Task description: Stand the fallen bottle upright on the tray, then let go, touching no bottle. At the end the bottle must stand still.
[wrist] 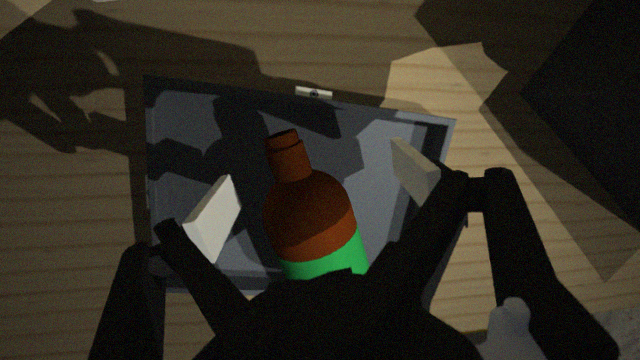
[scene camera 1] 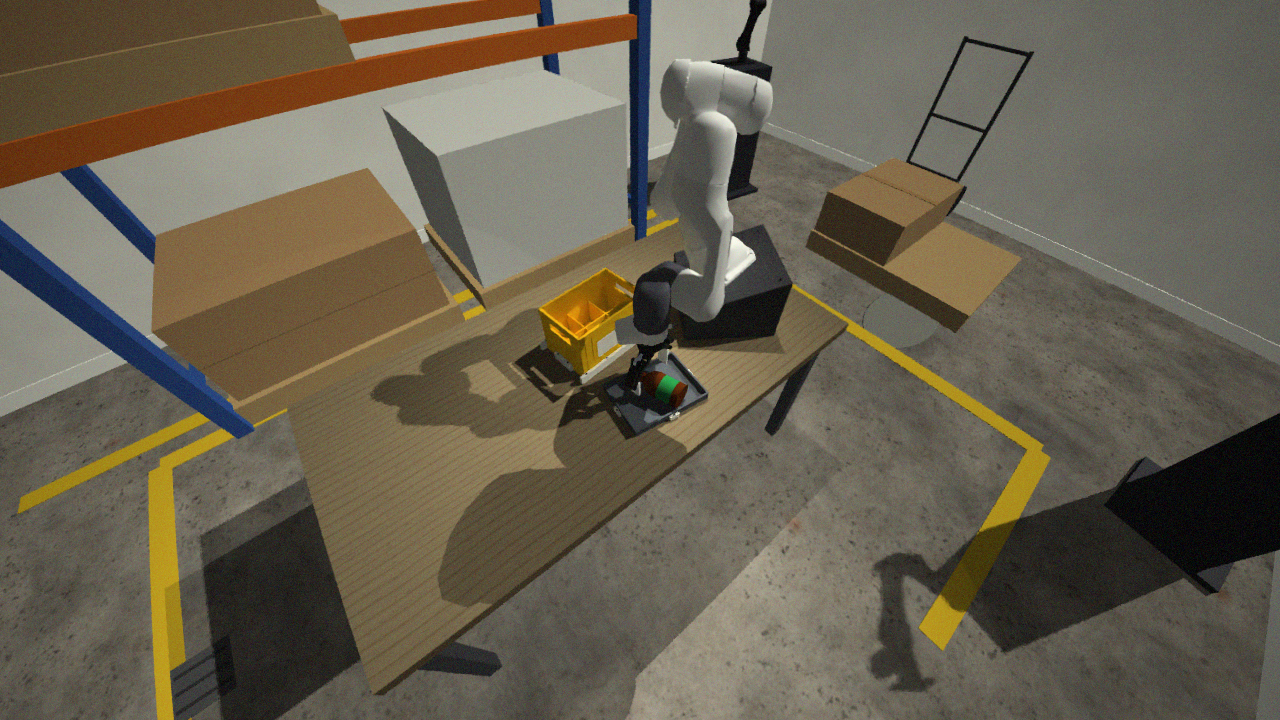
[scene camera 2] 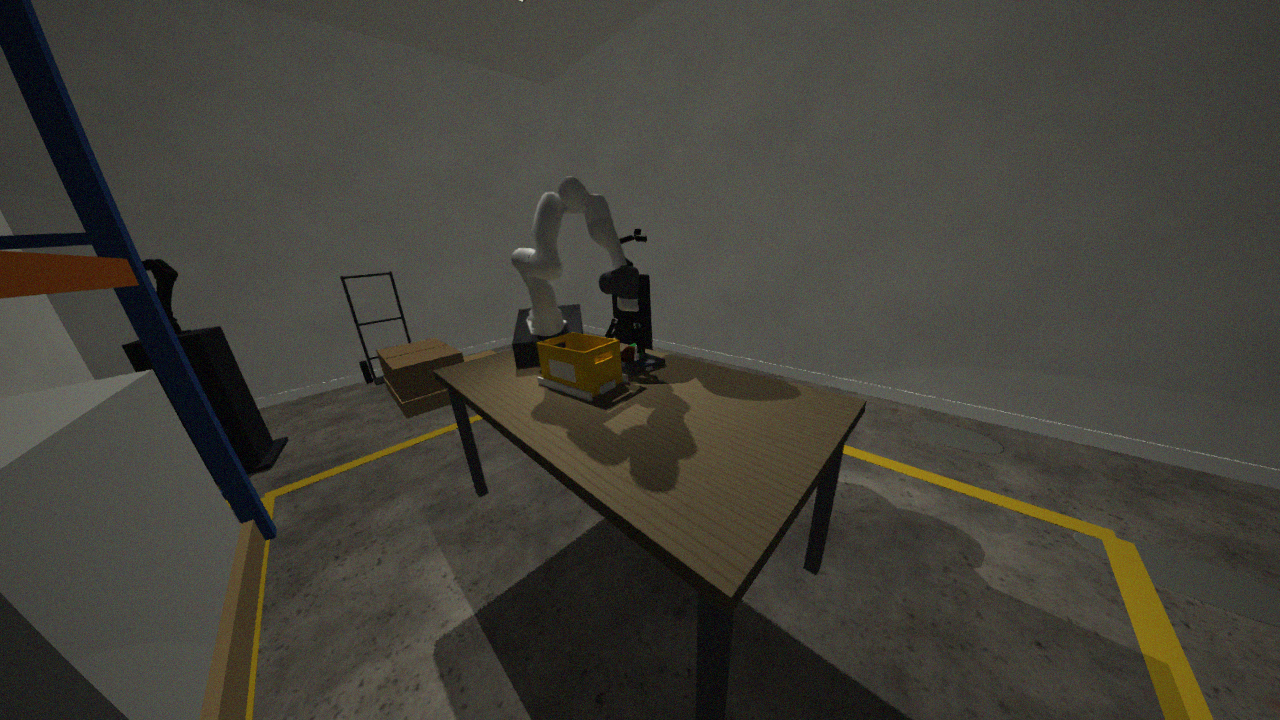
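The brown bottle with a green band (scene camera 1: 665, 388) (scene camera 2: 630, 352) (wrist: 312, 215) lies on its side on the dark grey tray (scene camera 1: 636, 428) (scene camera 2: 658, 363) (wrist: 375, 137). In the wrist view its neck points up and slightly left, and its base is hidden behind the gripper body. My gripper (scene camera 1: 648, 370) (wrist: 312, 173) is open, with one pale fingertip pad on each side of the bottle's neck and shoulder in the wrist view. A gap shows between each pad and the bottle. How high the pads are beside the bottle is hard to tell.
A yellow crate with dividers (scene camera 1: 573, 347) (scene camera 2: 581, 365) stands beside the tray on the wooden table (scene camera 1: 429, 501) (scene camera 2: 716, 447). The black base block (scene camera 1: 741, 295) of the arm is behind the tray. The table's long edge runs close to the tray's outer side.
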